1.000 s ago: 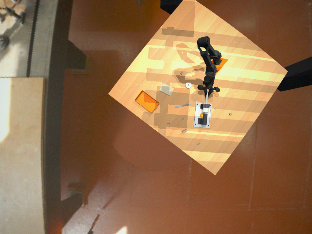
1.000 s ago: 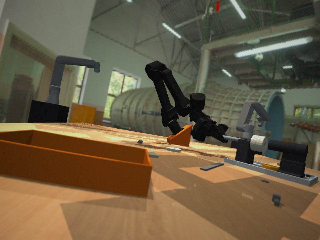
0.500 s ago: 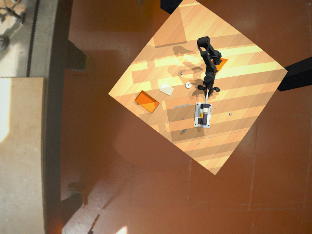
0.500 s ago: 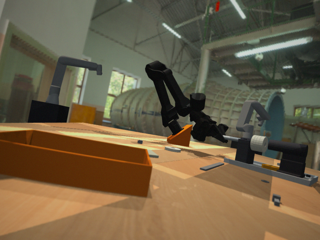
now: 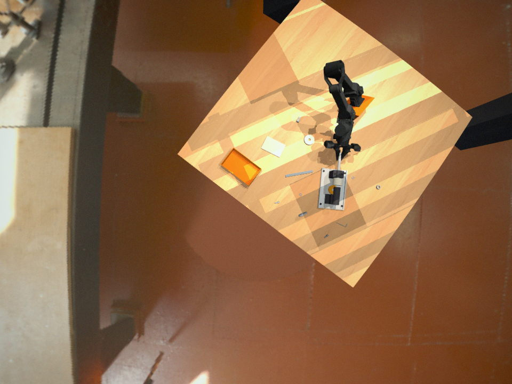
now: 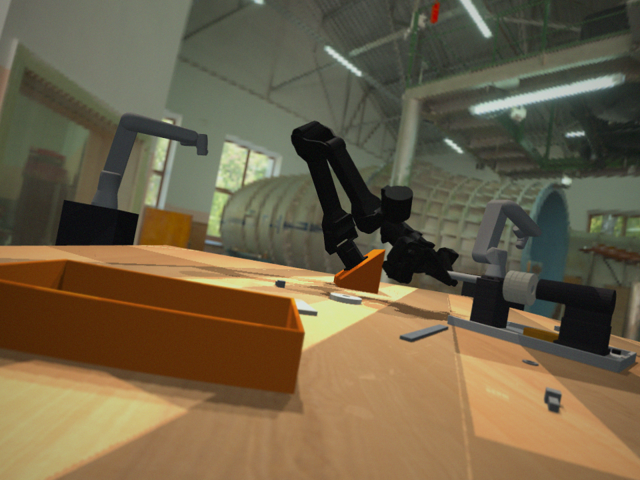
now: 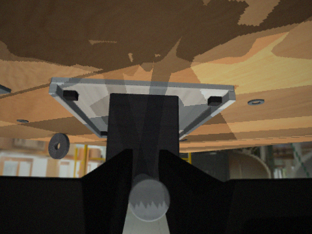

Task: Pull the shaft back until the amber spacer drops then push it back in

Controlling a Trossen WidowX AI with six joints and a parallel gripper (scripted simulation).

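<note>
Right now my gripper tip is 4 cm short of the grey shaft, 2 cm to the right of it and 2 cm below it. From my gripper tip the other things lie so: white ring 20 cm to the right, 6 cm below, 2 cm behind; grey strip 18 cm ahead, 13 cm to the right, 6 cm below; amber spacer 14 cm ahead, 8 cm to the left, 5 cm below.
</note>
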